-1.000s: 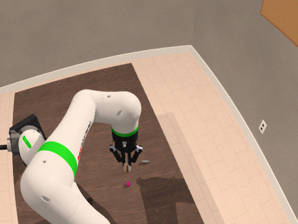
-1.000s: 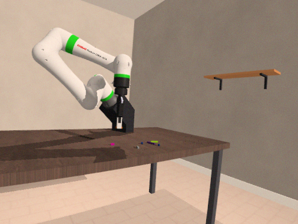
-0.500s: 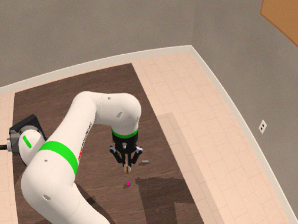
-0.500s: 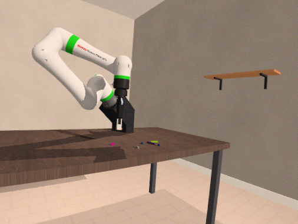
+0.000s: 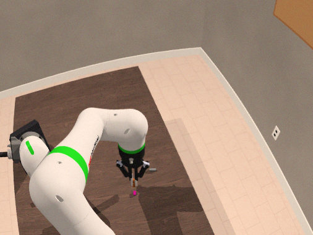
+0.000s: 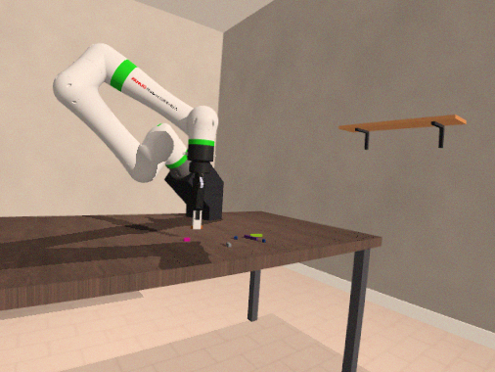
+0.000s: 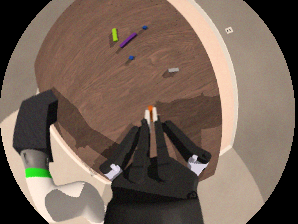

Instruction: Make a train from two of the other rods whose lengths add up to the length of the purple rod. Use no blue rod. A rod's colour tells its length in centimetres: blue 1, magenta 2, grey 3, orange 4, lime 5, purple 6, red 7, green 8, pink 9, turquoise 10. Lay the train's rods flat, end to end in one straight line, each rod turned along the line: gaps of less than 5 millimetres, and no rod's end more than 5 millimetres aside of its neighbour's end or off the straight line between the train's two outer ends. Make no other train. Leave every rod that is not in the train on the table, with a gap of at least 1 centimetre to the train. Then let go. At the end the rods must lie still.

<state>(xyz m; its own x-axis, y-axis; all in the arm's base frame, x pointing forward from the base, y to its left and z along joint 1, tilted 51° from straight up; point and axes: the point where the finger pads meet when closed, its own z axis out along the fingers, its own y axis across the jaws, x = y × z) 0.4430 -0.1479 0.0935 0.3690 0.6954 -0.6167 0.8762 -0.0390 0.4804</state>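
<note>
The magenta rod lies 1 cm behind my hand, 3 cm to the right of it and 7 cm below it. Also, from my hand: purple rod: 6 cm ahead, 21 cm to the left, 7 cm below; then grey rod: 11 cm ahead, 6 cm to the left, 7 cm below; then orange rod: 3 cm below.
</note>
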